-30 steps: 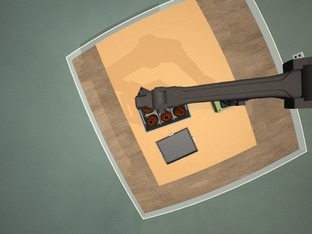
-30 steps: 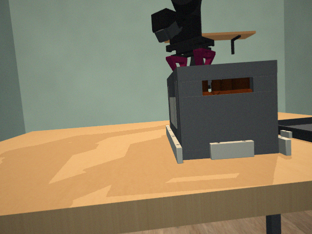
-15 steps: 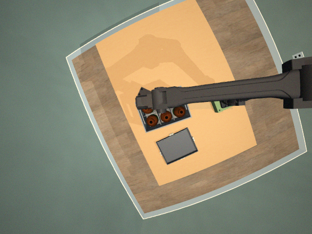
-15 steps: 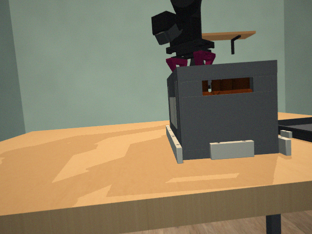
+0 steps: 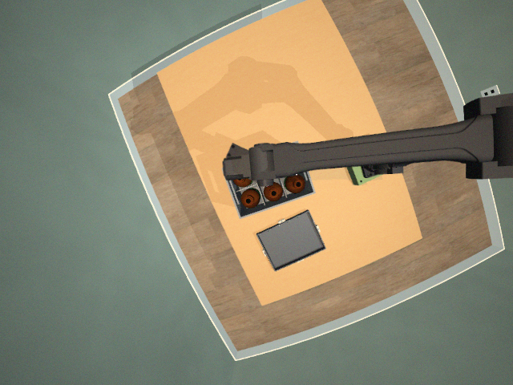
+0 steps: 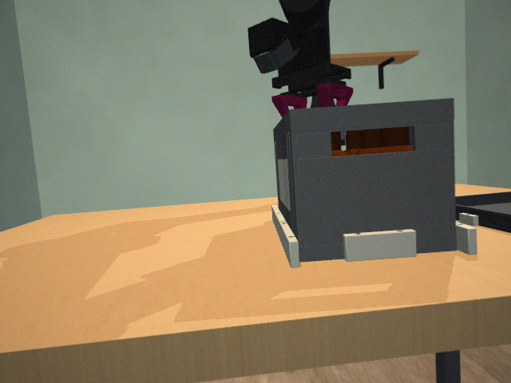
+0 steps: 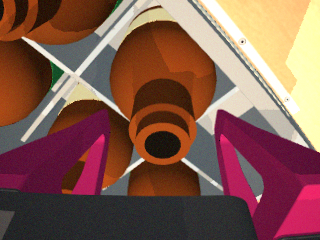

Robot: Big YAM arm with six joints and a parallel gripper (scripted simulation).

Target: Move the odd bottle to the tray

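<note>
Now: the dark grey crate 40 mm to the left of my hand and 70 mm below it. Also, from my hand: grey tray (20 mm behind, 330 mm to the left, 140 mm below).
</note>
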